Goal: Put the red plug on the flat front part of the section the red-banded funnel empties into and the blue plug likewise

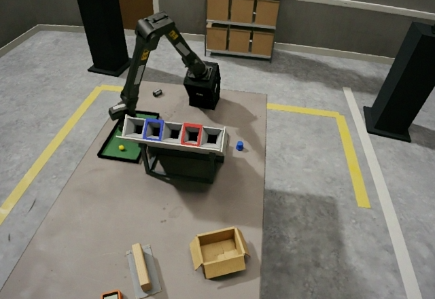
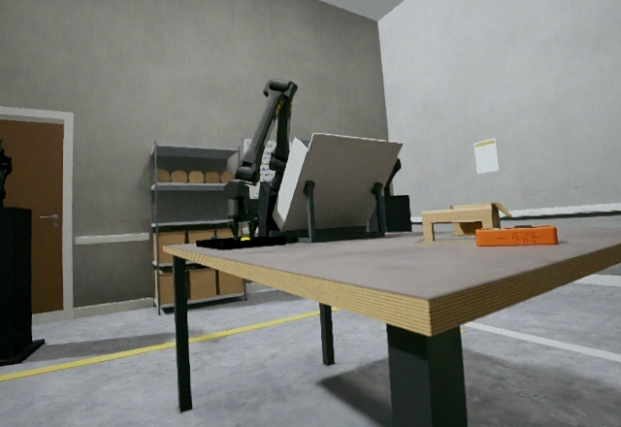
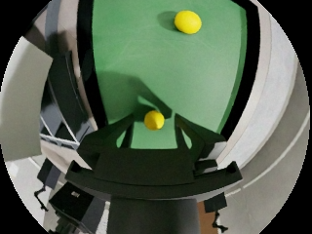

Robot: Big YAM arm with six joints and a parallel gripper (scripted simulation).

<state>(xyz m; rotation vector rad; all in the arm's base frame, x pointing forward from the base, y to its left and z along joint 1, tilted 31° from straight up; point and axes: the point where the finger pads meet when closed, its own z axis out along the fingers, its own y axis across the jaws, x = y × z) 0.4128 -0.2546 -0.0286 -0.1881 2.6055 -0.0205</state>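
Right now my hand is 30 mm to the left of the green marble tray and 10 mm above it. From my hand the other things lie so: orange device: 790 mm ahead, 340 mm to the left; white cover: 320 mm to the left, 190 mm above, 70 mm ahead; cardboard box: 620 mm to the left, 490 mm ahead, 20 mm above.
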